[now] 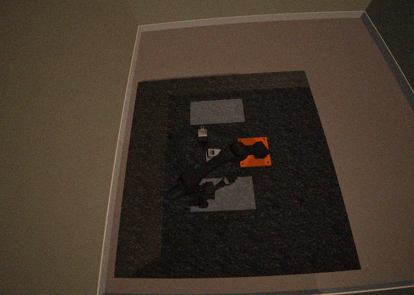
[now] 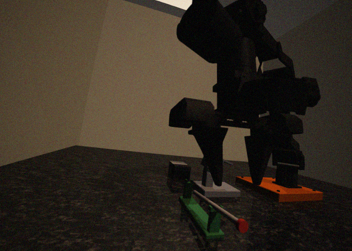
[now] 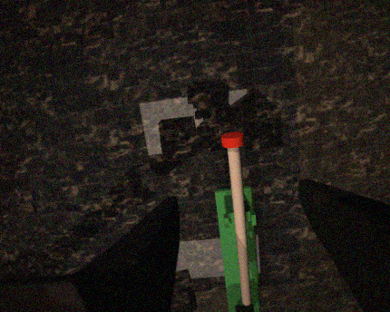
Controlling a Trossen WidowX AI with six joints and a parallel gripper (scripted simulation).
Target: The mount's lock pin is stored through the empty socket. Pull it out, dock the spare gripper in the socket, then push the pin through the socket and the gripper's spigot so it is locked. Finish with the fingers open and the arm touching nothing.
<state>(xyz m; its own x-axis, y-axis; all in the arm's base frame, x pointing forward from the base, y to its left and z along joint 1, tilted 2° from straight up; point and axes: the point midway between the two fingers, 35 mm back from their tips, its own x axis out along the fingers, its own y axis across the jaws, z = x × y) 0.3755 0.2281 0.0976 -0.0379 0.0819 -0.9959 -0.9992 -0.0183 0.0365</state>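
The green rack lies 10 cm to the right of my gripper tip, 7 cm below it and 1 cm ahead of it. Round my gripper tip: grey socket (22 cm to the right, 9 cm behind, 4 cm below); then spare gripper (37 cm to the right, 7 cm below, 3 cm behind).
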